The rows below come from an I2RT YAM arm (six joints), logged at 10 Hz.
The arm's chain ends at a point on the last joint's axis. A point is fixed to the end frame.
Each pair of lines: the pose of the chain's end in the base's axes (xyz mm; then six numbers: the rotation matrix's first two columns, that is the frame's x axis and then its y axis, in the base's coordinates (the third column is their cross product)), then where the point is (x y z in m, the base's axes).
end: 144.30, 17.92, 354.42, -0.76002, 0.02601, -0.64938, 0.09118, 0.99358, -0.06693
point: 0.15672 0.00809 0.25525
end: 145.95, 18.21, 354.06, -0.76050, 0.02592, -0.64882, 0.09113, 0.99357, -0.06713
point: 0.15830 0.00836 0.25488
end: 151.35, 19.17, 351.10, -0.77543, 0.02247, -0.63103, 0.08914, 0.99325, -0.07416
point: 0.16139 0.00883 0.25171
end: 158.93, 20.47, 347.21, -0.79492, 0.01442, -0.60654, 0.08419, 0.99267, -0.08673
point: 0.16587 0.00917 0.24766
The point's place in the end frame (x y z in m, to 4 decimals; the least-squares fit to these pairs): 0.0547 -0.0020 0.0842
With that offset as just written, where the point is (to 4 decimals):
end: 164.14, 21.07, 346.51, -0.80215, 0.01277, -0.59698, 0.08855, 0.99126, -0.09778
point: 0.1698 0.0087 0.2470
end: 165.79, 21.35, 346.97, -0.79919, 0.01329, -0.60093, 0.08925, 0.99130, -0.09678
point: 0.1719 0.0091 0.2475
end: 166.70, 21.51, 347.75, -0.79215, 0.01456, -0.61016, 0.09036, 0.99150, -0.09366
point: 0.1740 0.0094 0.2483
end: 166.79, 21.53, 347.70, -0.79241, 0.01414, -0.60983, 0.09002, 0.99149, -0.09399
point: 0.1741 0.0094 0.2483
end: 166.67, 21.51, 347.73, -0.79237, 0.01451, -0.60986, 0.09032, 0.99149, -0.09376
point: 0.1739 0.0094 0.2483
